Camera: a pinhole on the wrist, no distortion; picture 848 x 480 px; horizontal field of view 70.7 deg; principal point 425.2 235.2 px. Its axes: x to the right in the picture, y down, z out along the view. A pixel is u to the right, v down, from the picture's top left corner.
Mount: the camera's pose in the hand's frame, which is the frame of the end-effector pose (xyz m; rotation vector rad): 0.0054 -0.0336 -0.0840 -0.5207 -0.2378 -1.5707
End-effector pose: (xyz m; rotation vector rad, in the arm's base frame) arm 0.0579 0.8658 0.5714 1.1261 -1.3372 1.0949
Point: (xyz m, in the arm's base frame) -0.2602 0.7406 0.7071
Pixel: 158.1 356.7
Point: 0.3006 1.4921 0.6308
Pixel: behind the camera
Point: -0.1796 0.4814 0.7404
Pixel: 471.9 335.1
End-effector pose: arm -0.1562 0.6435 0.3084 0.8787 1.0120 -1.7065
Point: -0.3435 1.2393 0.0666
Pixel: behind the camera
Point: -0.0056 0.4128 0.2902
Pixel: 287.4 206.6
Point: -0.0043 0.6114 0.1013
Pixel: outside the picture
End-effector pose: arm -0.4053 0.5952 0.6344 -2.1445 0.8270 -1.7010
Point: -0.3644 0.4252 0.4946
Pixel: 145.6 103.8
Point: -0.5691 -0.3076 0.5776
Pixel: outside the picture
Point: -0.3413 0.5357 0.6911
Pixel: 563.3 463.8
